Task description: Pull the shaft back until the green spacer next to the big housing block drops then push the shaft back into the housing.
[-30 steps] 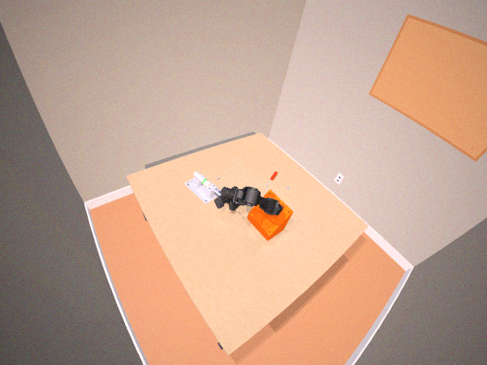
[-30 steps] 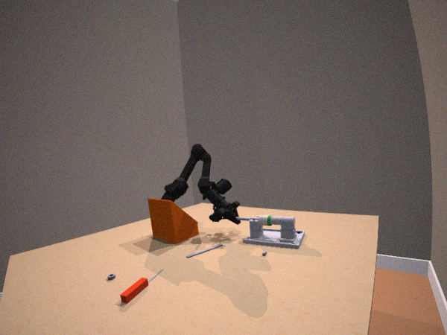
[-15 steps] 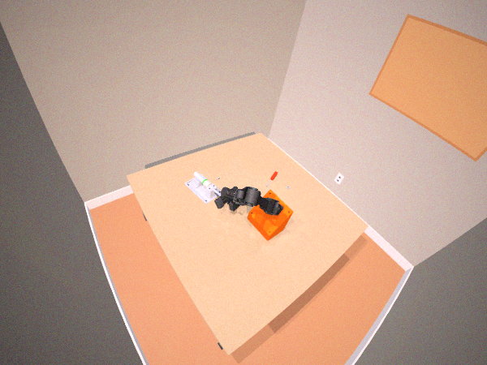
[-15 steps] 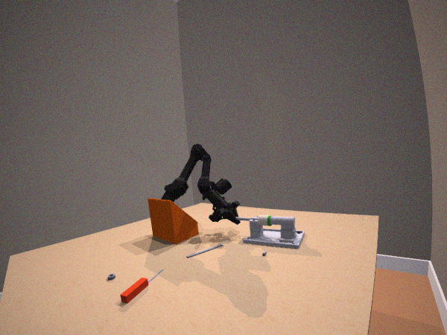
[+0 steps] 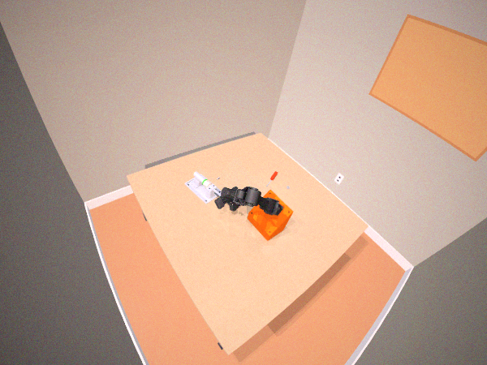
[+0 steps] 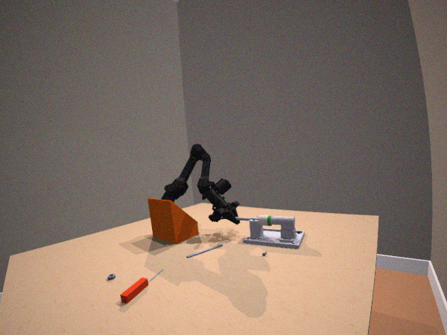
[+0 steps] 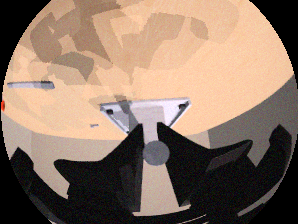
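The horizontal shaft lies 50 mm ahead of my gripper tip and 20 mm above it. From my gripper tip the other things lie so: green spacer: 150 mm ahead, 10 mm to the left, 20 mm above; then small bolt: 190 mm ahead, 130 mm to the right, 50 mm below; then white spacer: 140 mm ahead, 10 mm to the left, 20 mm above.
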